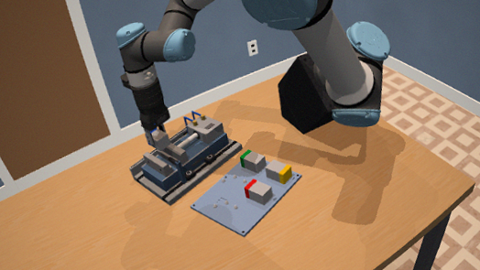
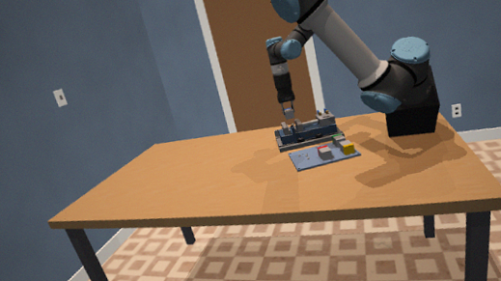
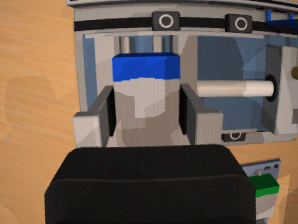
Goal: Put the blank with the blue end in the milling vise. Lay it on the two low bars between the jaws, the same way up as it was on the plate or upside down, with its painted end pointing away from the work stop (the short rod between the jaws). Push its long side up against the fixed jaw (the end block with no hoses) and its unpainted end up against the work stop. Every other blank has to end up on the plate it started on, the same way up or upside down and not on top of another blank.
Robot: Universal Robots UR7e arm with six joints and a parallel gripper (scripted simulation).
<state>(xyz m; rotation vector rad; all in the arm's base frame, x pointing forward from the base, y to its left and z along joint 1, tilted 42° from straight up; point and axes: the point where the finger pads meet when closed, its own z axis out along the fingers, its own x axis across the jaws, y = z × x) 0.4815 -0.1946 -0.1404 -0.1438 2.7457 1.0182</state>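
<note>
Now: hand 8 cm above the fixed jaw, 3 cm short of it and 1 cm to the right of it. Round my hand: work stop 7 cm below, 5 cm to the left, 1 cm behind; then pale rod 9 cm behind, 8 cm below, 1 cm to the right; then blue-ended blank 2 cm below.
</note>
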